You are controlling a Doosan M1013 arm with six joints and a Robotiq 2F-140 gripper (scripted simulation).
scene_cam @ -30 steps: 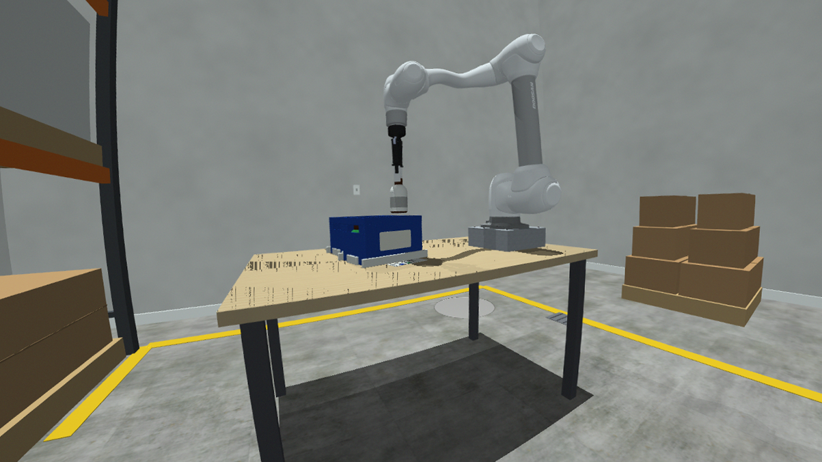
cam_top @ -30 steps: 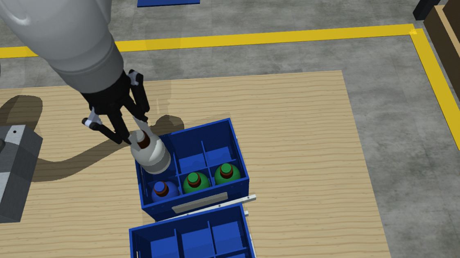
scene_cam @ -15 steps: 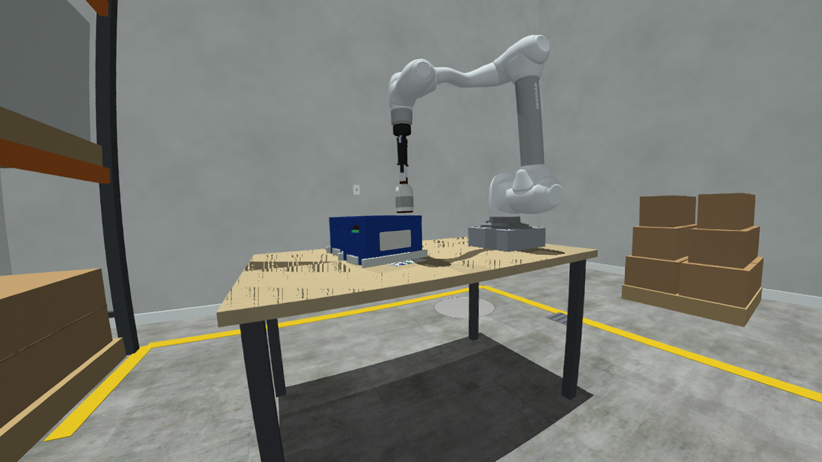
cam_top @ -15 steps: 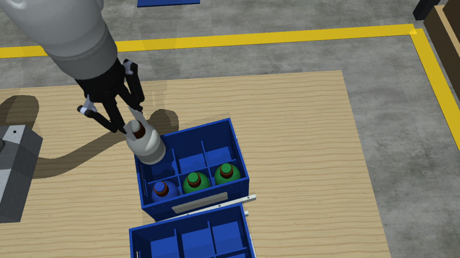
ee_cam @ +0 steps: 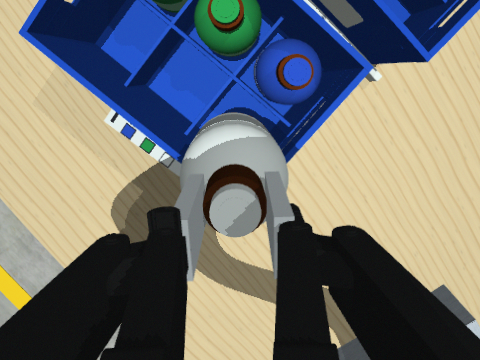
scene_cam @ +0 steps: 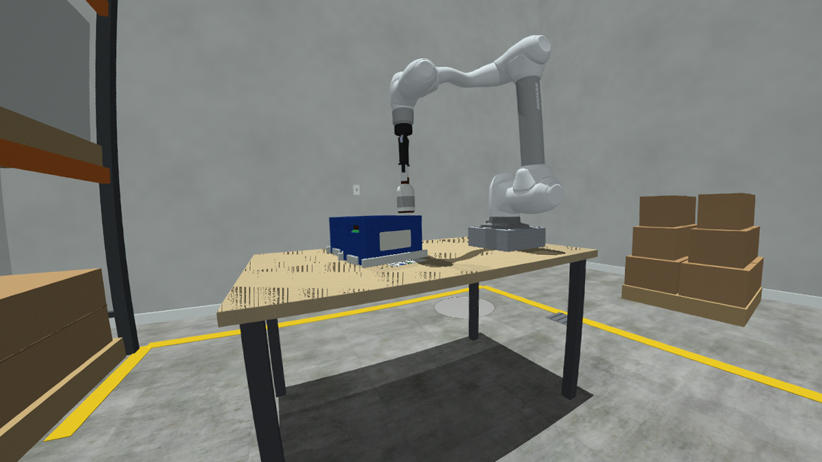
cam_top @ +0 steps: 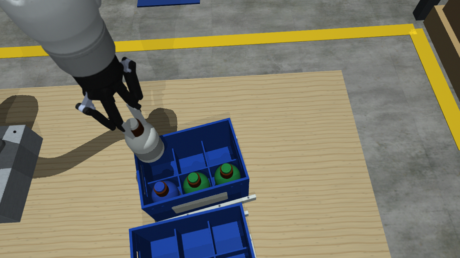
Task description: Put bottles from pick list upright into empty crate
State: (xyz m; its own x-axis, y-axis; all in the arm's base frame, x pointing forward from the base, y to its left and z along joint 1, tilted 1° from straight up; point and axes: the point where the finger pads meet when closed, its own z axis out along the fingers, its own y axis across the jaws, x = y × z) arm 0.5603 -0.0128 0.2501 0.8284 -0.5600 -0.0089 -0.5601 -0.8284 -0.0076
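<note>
My gripper is now 8 cm above the white bottle. From my hand the other things lie so: pick list 35 cm below, 11 cm to the left, 5 cm ahead; then blue bottle 26 cm below, 9 cm to the right, 2 cm ahead; then red bottle 32 cm to the right, 26 cm below, 3 cm ahead.
</note>
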